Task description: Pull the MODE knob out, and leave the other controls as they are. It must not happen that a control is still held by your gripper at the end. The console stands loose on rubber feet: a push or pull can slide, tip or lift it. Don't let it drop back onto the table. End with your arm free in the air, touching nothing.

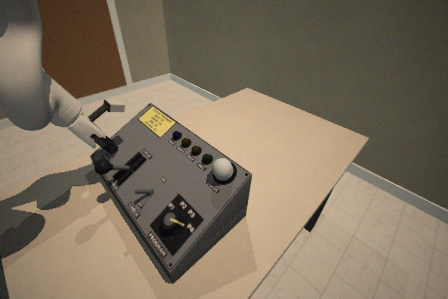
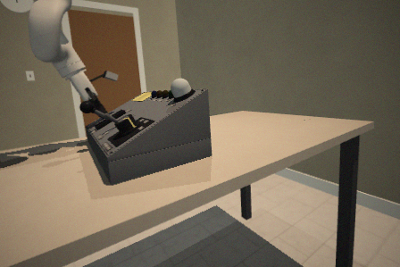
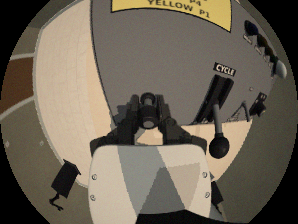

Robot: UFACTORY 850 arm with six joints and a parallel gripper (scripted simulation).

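Right now the black ball lever is 12 cm to the right of my hand. The rest, counted from my hand: mode knob: right at my hand; toggle: 4 cm ahead, 24 cm to the right, 1 cm below; grey sloped console: 7 cm ahead, 18 cm to the right, 3 cm below.
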